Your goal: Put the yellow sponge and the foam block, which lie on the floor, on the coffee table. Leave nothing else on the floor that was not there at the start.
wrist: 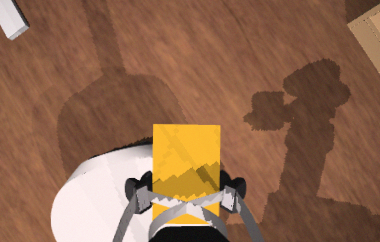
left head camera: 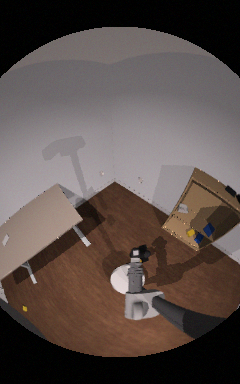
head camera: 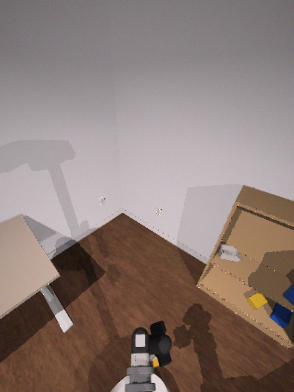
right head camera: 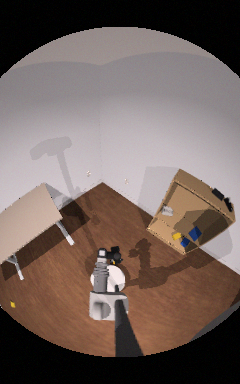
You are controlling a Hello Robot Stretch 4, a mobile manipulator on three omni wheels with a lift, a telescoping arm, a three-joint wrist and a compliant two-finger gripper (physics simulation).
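Places are measured from the robot's base along level axes (x back, y down, z right), in metres.
Where they show: gripper, fingertip midpoint: point(wrist: 185, 184); robot's base, link origin: point(left head camera: 126, 278) point(right head camera: 108, 278).
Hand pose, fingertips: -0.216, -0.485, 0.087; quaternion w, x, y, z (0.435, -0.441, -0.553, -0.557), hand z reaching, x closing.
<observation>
Each offset is from my fingertips to the top centre of the thing, as dx, dy, dz. "*": to the spot under its first point. Level surfaces: height alone.
My gripper point(wrist: 185, 184) is shut on a yellow block; its two fingertips press on the block's sides in the wrist view. The held yellow block @(-0.018, -0.044, -0.004) point(wrist: 186, 147) point(head camera: 155, 362) is above the floor, beside my round base; I cannot tell whether it is the sponge or the foam block. Another small yellow piece point(left head camera: 25, 308) point(right head camera: 13, 304) lies on the floor at the lower left, in front of the coffee table. The coffee table @(dy -0.207) point(head camera: 22, 265) point(left head camera: 45, 225) point(right head camera: 30, 215) stands at the left, its pale top apart from my gripper.
A wooden shelf unit point(head camera: 265, 196) point(right head camera: 200, 188) stands at the right, holding a yellow block @(-0.362, +0.368, +0.955) point(head camera: 257, 300), blue things @(-0.242, +0.338, +1.096) point(head camera: 281, 315) and a grey object @(* -0.635, +0.050, +0.696) point(head camera: 229, 252). A white flat item @(+0.179, -0.216, -1.595) point(left head camera: 5, 239) lies on the table. A table leg point(head camera: 57, 310) reaches the floor. My white base point(wrist: 100, 200) is beside the gripper.
</observation>
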